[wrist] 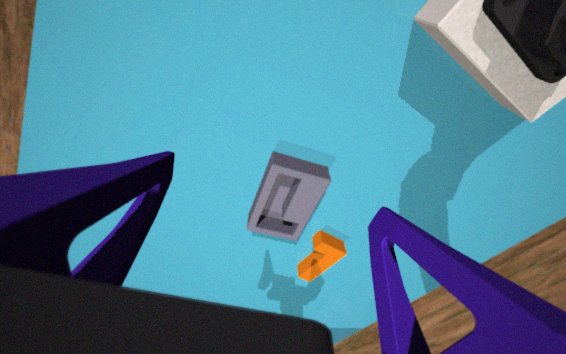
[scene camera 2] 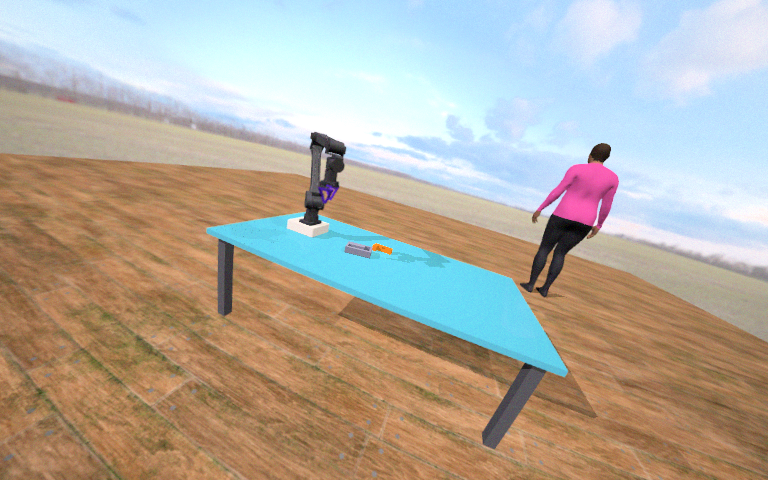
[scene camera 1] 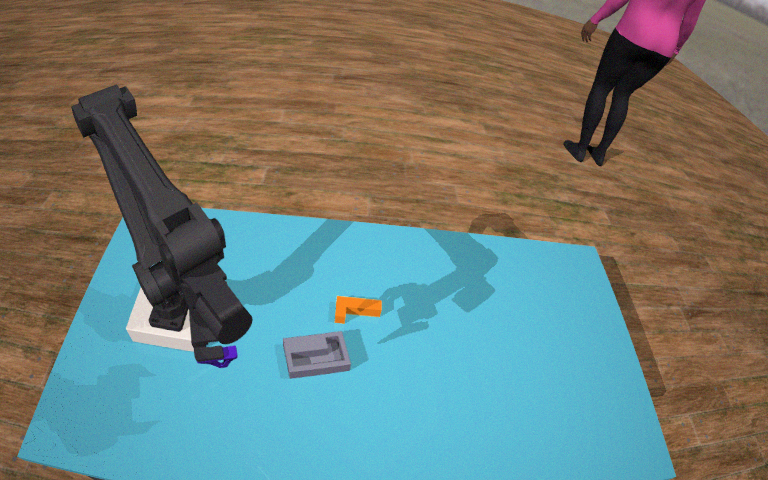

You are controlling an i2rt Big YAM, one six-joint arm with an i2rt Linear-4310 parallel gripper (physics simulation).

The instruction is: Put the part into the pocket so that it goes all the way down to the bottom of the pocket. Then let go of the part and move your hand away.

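Places are measured from the arm's base along level axes (x left, y back, z up), in metres.
Pixels of known places: gripper, fingertip midpoint: (wrist: 280, 192) (scene camera 2: 327, 201) (scene camera 1: 219, 342); arm's base at its link origin: (wrist: 557, 4) (scene camera 2: 310, 222) (scene camera 1: 171, 308).
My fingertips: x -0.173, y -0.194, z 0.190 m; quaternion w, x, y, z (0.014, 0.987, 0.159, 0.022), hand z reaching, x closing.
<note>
Ahead of a thing's pixels: the offset from my fingertips to its top centre. Level surfaces: height alone.
An orange L-shaped part @(dx +0.269, dy -0.256, dz -0.217 m) (scene camera 1: 368, 307) (scene camera 2: 384, 249) (wrist: 329, 253) lies flat on the table, apart from the grey block. The grey block @(dx +0.131, dy -0.165, dz -0.211 m) (scene camera 1: 305, 344) (scene camera 2: 356, 253) (wrist: 311, 187) stands on the table with an empty L-shaped pocket in its top. In scene camera 1 the part is just behind the block; in the wrist view it is below and right of it. My gripper (scene camera 1: 222, 356) (scene camera 2: 327, 193) (wrist: 280, 192) has purple fingers and is open and empty. It hangs high above the table near the arm's base. In scene camera 1 one finger is mostly hidden by the arm.
The white base block (scene camera 1: 161, 337) (scene camera 2: 307, 226) (wrist: 482, 80) carries the arm on the blue table @(dz -0.247 m) (scene camera 1: 481, 396) (scene camera 2: 430, 288) (wrist: 150, 75). The arm's shadows fall across the table near the part. A person (scene camera 1: 634, 50) (scene camera 2: 583, 195) in a pink top stands on the floor beyond the table.
</note>
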